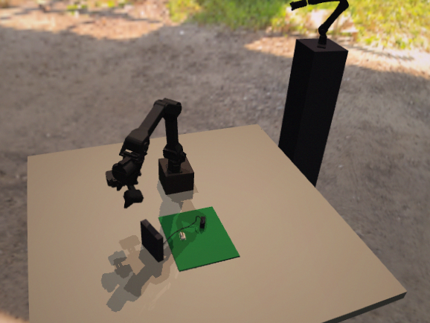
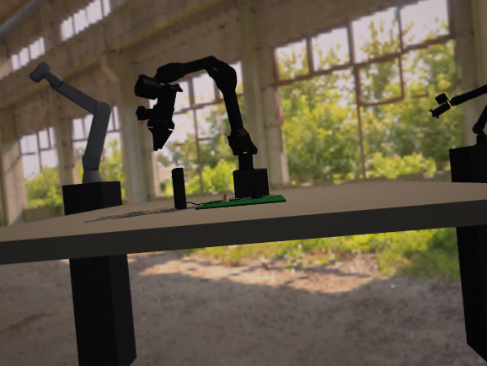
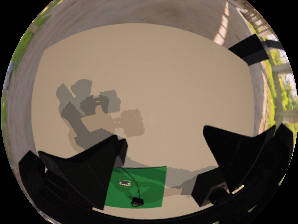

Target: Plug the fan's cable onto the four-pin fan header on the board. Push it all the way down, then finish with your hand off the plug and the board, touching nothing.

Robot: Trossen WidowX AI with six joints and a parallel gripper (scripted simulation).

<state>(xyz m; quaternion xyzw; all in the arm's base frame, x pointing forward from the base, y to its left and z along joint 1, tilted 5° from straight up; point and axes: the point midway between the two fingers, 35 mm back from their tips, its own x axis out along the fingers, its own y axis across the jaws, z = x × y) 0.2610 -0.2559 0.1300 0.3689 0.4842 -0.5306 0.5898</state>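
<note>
The black plug lies 32 cm to the left of my gripper tip, 17 cm below it and 1 cm ahead of it. Round my gripper tip: pale fan header: 22 cm to the left, 19 cm below, 6 cm ahead; then pale header key: 22 cm to the left, 18 cm below, 6 cm ahead; then black fan: 13 cm below, 10 cm to the left, 10 cm ahead.
</note>
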